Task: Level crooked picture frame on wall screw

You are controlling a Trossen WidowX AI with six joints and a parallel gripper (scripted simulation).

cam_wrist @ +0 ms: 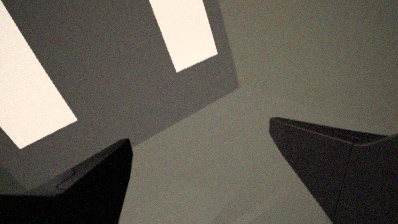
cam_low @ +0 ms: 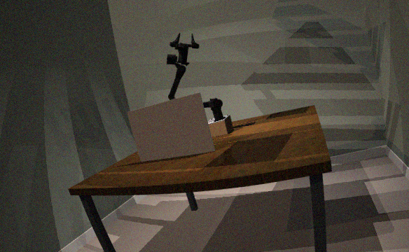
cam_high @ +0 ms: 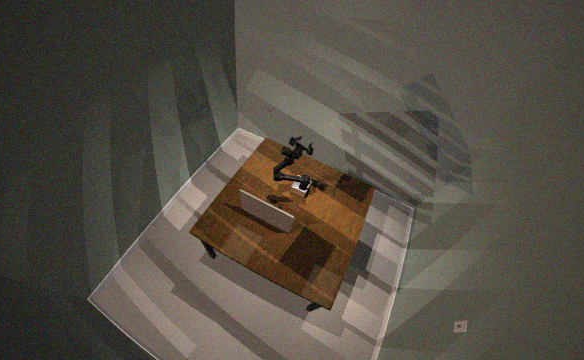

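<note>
My gripper tip is 550 mm above the picture frame, 350 mm short of it and 110 mm to the left of it. Also, from my gripper tip: wall panel 560 mm below, 360 mm ahead, 110 mm to the right.
</note>
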